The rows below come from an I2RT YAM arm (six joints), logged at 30 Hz.
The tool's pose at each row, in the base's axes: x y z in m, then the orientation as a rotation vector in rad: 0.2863 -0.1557 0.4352 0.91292 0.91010 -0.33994; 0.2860 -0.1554 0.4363 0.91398 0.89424 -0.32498; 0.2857 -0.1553 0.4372 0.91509 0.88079 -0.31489; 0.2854 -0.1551 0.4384 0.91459 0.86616 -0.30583; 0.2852 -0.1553 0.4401 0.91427 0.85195 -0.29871; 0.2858 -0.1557 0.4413 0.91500 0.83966 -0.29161; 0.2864 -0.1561 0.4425 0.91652 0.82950 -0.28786; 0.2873 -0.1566 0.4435 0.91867 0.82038 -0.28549; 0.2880 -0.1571 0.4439 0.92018 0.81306 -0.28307; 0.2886 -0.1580 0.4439 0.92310 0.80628 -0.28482; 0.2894 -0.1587 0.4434 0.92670 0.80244 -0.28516; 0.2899 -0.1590 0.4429 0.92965 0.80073 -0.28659; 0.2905 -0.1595 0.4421 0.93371 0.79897 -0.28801; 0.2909 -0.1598 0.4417 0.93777 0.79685 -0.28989; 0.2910 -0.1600 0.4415 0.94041 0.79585 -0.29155
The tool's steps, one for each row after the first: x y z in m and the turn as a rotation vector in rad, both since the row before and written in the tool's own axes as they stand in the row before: -0.0010 0.0006 -0.0001 -0.00532 -0.00808 0.01853; -0.0009 0.0004 0.0000 -0.00317 -0.00768 0.01386; -0.0011 0.0006 0.0000 -0.00408 -0.00945 0.01308; -0.0014 0.0007 0.0006 -0.00308 -0.00973 0.01151; -0.0006 0.0008 0.0010 -0.00215 -0.00781 0.01101; -0.0005 0.0008 0.0010 -0.00009 -0.00699 0.00779; -0.0002 0.0008 0.0012 0.00103 -0.00644 0.00649; 0.0001 0.0003 0.0009 0.00044 -0.00503 0.00554; 0.0003 -0.0002 0.0010 0.00334 -0.00575 0.00254; 0.0008 -0.0003 0.0008 0.00337 -0.00255 0.00255; 0.0007 -0.0002 0.0003 0.00320 -0.00129 0.00057; 0.0009 -0.0004 0.0004 0.00418 -0.00106 0.00094; 0.0005 -0.0002 0.0003 0.00437 -0.00153 0.00075; 0.0002 -0.0002 0.0001 0.00301 -0.00083 -0.00002
